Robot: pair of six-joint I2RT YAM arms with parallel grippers.
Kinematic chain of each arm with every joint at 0, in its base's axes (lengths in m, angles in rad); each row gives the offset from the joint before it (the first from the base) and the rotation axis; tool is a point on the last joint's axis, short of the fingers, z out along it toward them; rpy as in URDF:
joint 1: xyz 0 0 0.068 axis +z
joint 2: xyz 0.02 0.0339 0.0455 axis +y
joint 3: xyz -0.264 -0.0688 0 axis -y
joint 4: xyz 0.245 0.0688 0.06 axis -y
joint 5: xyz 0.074 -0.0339 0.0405 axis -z
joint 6: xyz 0.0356 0 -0.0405 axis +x
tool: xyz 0 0 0 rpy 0 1.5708 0
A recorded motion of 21 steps. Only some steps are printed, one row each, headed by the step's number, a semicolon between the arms.
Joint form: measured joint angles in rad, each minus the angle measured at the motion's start. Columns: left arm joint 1, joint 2, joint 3, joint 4, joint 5, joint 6; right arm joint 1, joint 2, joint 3, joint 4, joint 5, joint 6.
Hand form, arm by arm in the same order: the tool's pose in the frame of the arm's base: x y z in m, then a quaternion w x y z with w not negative. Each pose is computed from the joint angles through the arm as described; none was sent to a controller.
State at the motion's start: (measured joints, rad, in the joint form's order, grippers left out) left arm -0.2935 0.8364 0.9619 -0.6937 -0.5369 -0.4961; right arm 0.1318 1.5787 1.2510 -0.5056 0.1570 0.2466
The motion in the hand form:
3: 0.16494 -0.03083 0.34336 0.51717 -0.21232 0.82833 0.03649; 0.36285 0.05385 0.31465 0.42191 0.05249 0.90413 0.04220
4: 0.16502 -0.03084 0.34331 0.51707 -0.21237 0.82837 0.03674; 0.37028 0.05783 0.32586 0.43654 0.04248 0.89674 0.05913
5: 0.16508 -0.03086 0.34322 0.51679 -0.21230 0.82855 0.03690; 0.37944 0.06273 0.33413 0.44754 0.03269 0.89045 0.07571
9: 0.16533 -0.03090 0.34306 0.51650 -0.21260 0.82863 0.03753; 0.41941 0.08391 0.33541 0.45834 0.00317 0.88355 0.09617
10: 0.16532 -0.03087 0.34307 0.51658 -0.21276 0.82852 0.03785; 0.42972 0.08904 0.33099 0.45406 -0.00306 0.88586 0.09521
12: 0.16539 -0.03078 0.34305 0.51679 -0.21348 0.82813 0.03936; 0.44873 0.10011 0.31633 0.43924 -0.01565 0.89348 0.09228
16: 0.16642 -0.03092 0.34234 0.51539 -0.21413 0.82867 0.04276; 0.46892 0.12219 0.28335 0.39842 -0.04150 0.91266 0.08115
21: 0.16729 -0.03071 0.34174 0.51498 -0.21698 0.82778 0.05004; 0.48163 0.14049 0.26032 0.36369 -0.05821 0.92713 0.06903
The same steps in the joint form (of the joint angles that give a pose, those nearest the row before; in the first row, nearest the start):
3: 0.0000 0.0000 0.0000 0.0000 0.0000 0.0000; 0.0240 0.0332 0.1514 0.0168 -0.0694 -0.0156
4: 0.0000 0.0004 0.0000 0.0000 -0.0004 0.0000; 0.0286 0.0546 0.2056 0.0225 -0.0992 -0.0198
5: 0.0000 0.0008 0.0000 -0.0004 -0.0004 0.0000; 0.0347 0.0858 0.2617 0.0286 -0.1282 -0.0214
9: 0.0000 0.0019 0.0000 -0.0004 -0.0015 -0.0004; 0.0652 0.2461 0.4444 0.0389 -0.1621 -0.0397
10: 0.0000 0.0019 0.0000 -0.0004 -0.0023 -0.0004; 0.0721 0.2922 0.4898 0.0298 -0.1621 -0.0469
12: 0.0000 0.0023 0.0000 -0.0004 -0.0057 -0.0004; 0.0874 0.3838 0.5676 0.0095 -0.1614 -0.0603
16: 0.0000 0.0072 0.0000 -0.0008 -0.0110 -0.0004; 0.1236 0.5127 0.6565 -0.0438 -0.1503 -0.0851
21: 0.0000 0.0118 0.0000 -0.0015 -0.0259 -0.0007; 0.1537 0.6168 0.7530 -0.1156 -0.1327 -0.0961

